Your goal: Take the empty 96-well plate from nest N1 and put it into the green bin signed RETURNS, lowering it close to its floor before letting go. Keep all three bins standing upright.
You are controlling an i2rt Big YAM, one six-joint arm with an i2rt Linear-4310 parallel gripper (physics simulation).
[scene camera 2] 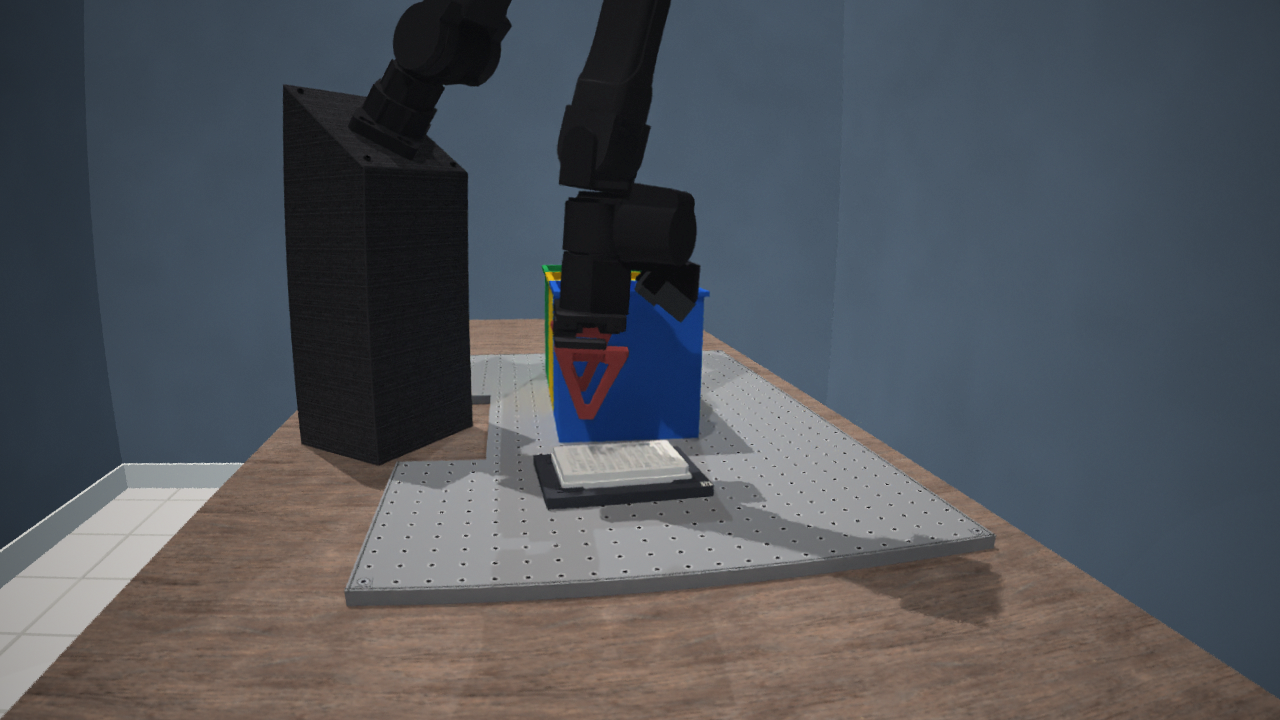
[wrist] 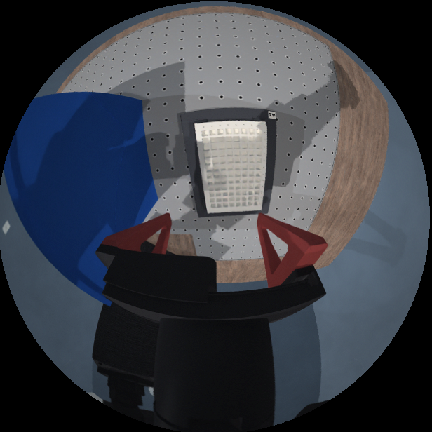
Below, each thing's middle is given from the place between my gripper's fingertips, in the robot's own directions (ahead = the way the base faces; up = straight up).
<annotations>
My hand is 3 cm short of the white 96-well plate (scene camera 2: 635, 463), 3 cm to the left of it and 6 cm above it. From my hand the other things lie so: black nest (scene camera 2: 547, 476) (3 cm ahead, 3 cm to the right, 7 cm below); blue bin (scene camera 2: 656, 395) (10 cm ahead, 15 cm to the left, 1 cm above).
</annotations>
